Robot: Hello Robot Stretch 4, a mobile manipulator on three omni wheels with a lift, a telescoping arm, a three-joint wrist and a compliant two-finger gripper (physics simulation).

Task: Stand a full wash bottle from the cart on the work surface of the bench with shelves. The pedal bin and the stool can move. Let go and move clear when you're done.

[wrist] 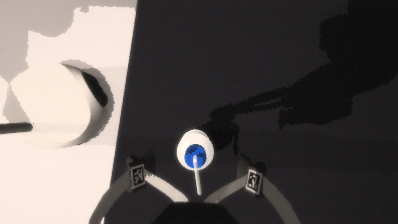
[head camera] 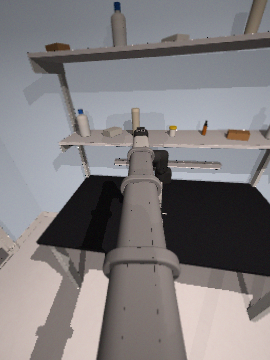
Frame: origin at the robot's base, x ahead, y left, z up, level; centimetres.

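Seen in the pictures: end effector, tool point: (wrist: 196, 169).
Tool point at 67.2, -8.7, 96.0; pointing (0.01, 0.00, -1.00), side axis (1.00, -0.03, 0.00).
Observation:
A point is followed by its place in that frame, as x, y, z.
The wash bottle (wrist: 195, 150) {67.2, -8.1, 87.8}, white with a blue cap and a thin pale nozzle, is seen from above in the wrist view. It stands upright on the black work surface (head camera: 215, 215) {80.4, -49.9, 73.4} (wrist: 240, 30) {76.2, 14.9, 73.4} of the bench, inward from its edge. My gripper (wrist: 195, 172) {67.2, -8.7, 96.0} is open above the bottle, with its fingers spread wide to either side and a gap on both sides. The nozzle points down the view, toward the gripper's palm. In the head view my arm hides the bottle and most of the gripper. The cart, pedal bin and stool do not show in the current views.
A lower shelf (head camera: 200, 141) and an upper shelf (head camera: 150, 51) above the bench hold bottles (head camera: 82, 124) {114.7, 40.7, 127.9} (head camera: 119, 30) {114.0, 10.1, 172.6}, boxes and small containers. A wall rail (head camera: 200, 165) {118.5, -48.8, 91.3} runs under the lower shelf. A round pale body (wrist: 50, 100) {1.6, 2.3, 18.7} with a dark rod is beside the bench edge.

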